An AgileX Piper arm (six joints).
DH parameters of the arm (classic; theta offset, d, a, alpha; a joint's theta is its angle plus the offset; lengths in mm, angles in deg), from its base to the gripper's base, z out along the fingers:
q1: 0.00 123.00 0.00 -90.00
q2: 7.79 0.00 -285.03 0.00
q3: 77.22 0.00 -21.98 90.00
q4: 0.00 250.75 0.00 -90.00
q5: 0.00 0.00 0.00 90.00
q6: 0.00 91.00 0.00 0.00
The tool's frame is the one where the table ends.
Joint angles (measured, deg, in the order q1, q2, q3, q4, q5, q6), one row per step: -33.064 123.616 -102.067 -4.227 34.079 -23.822; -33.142 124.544 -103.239 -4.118 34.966 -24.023; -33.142 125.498 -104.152 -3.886 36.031 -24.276; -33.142 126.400 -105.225 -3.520 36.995 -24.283; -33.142 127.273 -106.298 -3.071 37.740 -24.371; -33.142 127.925 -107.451 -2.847 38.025 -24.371; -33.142 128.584 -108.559 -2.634 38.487 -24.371; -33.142 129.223 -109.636 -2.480 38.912 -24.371; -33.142 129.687 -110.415 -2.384 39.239 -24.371; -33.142 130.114 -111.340 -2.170 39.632 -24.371; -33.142 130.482 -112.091 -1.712 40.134 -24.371; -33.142 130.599 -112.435 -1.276 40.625 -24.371; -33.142 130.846 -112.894 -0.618 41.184 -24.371
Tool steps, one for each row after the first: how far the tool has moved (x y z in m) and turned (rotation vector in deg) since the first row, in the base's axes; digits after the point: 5 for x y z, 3 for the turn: 0.00203 -0.00211 -0.00268 0.321 0.566 -0.015; 0.00382 -0.00314 -0.00718 0.967 1.474 0.048; 0.00596 -0.00422 -0.01032 1.678 1.954 -0.104; 0.00830 -0.00530 -0.01305 2.285 2.211 -0.192; 0.01089 -0.00675 -0.01300 2.346 1.912 -0.260; 0.01317 -0.00802 -0.01344 2.522 1.813 -0.333; 0.01536 -0.00929 -0.01385 2.636 1.722 -0.386; 0.01689 -0.01020 -0.01420 2.718 1.682 -0.422; 0.01859 -0.01108 -0.01352 2.833 1.481 -0.482; 0.01994 -0.01142 -0.01334 3.269 1.338 -0.597; 0.02033 -0.01116 -0.01305 3.768 1.328 -0.704; 0.02112 -0.01087 -0.01338 4.495 1.269 -0.851
